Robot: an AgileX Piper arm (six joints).
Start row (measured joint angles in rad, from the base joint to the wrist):
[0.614, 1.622, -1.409, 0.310, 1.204, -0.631]
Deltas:
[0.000, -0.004, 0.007, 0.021, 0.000, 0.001]
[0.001, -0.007, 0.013, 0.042, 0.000, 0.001]
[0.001, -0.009, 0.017, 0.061, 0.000, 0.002]
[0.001, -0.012, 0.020, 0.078, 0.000, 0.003]
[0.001, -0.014, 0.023, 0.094, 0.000, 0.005]
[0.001, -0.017, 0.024, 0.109, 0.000, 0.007]
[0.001, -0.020, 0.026, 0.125, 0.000, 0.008]
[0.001, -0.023, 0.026, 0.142, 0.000, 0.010]
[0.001, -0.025, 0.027, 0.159, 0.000, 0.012]
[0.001, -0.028, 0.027, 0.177, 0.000, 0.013]
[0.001, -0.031, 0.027, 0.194, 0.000, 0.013]
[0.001, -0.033, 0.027, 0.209, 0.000, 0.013]
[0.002, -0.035, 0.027, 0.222, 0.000, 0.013]
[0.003, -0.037, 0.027, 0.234, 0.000, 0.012]
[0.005, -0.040, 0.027, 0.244, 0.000, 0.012]
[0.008, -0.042, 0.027, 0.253, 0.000, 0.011]
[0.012, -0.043, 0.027, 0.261, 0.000, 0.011]
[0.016, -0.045, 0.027, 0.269, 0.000, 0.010]
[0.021, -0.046, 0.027, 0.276, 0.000, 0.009]
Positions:
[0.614, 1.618, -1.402, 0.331, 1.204, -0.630]
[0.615, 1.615, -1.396, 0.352, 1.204, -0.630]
[0.615, 1.613, -1.392, 0.371, 1.204, -0.629]
[0.615, 1.610, -1.389, 0.388, 1.204, -0.628]
[0.615, 1.608, -1.386, 0.404, 1.204, -0.626]
[0.615, 1.605, -1.385, 0.419, 1.204, -0.624]
[0.615, 1.602, -1.383, 0.435, 1.204, -0.623]
[0.615, 1.599, -1.383, 0.452, 1.204, -0.621]
[0.615, 1.597, -1.382, 0.469, 1.204, -0.619]
[0.615, 1.594, -1.382, 0.487, 1.204, -0.618]
[0.615, 1.591, -1.382, 0.504, 1.204, -0.618]
[0.615, 1.589, -1.382, 0.519, 1.204, -0.618]
[0.616, 1.587, -1.382, 0.532, 1.204, -0.618]
[0.617, 1.585, -1.382, 0.544, 1.204, -0.619]
[0.619, 1.582, -1.382, 0.554, 1.204, -0.619]
[0.622, 1.580, -1.382, 0.563, 1.204, -0.620]
[0.626, 1.579, -1.382, 0.571, 1.204, -0.620]
[0.630, 1.577, -1.382, 0.579, 1.204, -0.621]
[0.635, 1.576, -1.382, 0.586, 1.204, -0.622]

